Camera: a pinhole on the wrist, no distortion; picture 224 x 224 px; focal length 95.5 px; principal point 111.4 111.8 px. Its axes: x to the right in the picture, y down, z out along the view. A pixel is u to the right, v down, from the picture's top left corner.
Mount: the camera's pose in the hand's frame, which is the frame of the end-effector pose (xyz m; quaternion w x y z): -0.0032 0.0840 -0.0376 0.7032 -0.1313 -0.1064 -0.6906
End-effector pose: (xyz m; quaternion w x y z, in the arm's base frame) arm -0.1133 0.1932 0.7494 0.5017 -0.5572 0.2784 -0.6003
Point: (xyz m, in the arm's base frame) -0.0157 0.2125 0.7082
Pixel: 168 91
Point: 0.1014 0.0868 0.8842
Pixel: 198 191
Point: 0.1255 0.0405 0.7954
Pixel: 147 187
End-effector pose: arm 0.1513 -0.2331 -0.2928 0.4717 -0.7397 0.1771 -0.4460
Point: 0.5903 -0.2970 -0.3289
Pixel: 133 176
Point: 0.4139 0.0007 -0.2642
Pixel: 207 106
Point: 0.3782 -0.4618 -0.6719
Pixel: 7 143
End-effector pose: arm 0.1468 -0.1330 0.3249 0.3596 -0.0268 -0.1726 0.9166
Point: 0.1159 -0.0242 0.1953
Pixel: behind the camera
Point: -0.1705 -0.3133 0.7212
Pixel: 124 135
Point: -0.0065 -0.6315 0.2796
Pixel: 8 35
